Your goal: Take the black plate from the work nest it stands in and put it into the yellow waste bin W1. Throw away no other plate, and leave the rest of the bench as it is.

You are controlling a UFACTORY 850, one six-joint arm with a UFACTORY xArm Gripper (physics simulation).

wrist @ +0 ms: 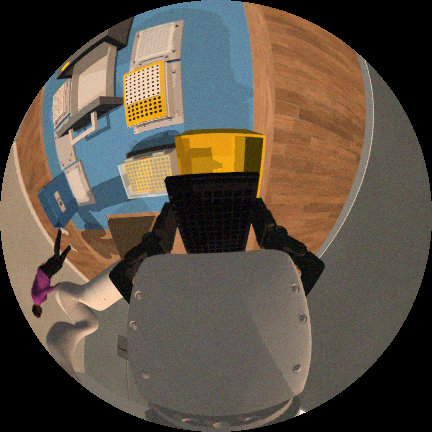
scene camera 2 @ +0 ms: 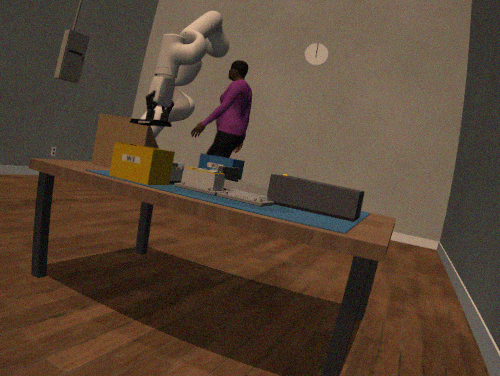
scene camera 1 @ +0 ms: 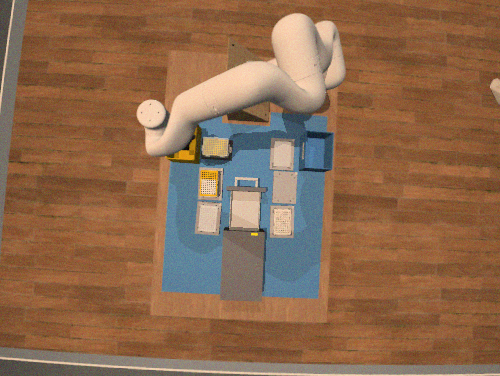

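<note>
My gripper point(scene camera 2: 158, 116) point(wrist: 213, 210) is shut on the black plate point(scene camera 2: 162, 123) point(wrist: 212, 200), which lies roughly level between the fingers, high above the bench. The gripper and plate are hidden under the arm in the top scene view. The yellow waste bin W1 point(scene camera 1: 198, 145) point(scene camera 2: 162, 167) point(wrist: 185, 150) stands on the blue mat at the bench's edge. In the side scene view the plate is above the bin's rim, with a gap between them; in the wrist view it overlaps the bin's near part. A bare work nest point(scene camera 1: 284, 187) point(wrist: 65, 150) stands in the right column.
A blue bin point(scene camera 1: 317, 151) point(scene camera 2: 222, 162) point(wrist: 57, 200) stands opposite W1. A yellow-topped box point(scene camera 1: 216, 147) point(wrist: 147, 175) is close beside W1. A yellow-and-white rack point(scene camera 1: 209, 183) point(wrist: 145, 95) stands in a nest. A grey drawer unit point(scene camera 1: 242, 265) point(scene camera 2: 315, 197) and a person point(scene camera 2: 235, 107) point(wrist: 42, 280) also show.
</note>
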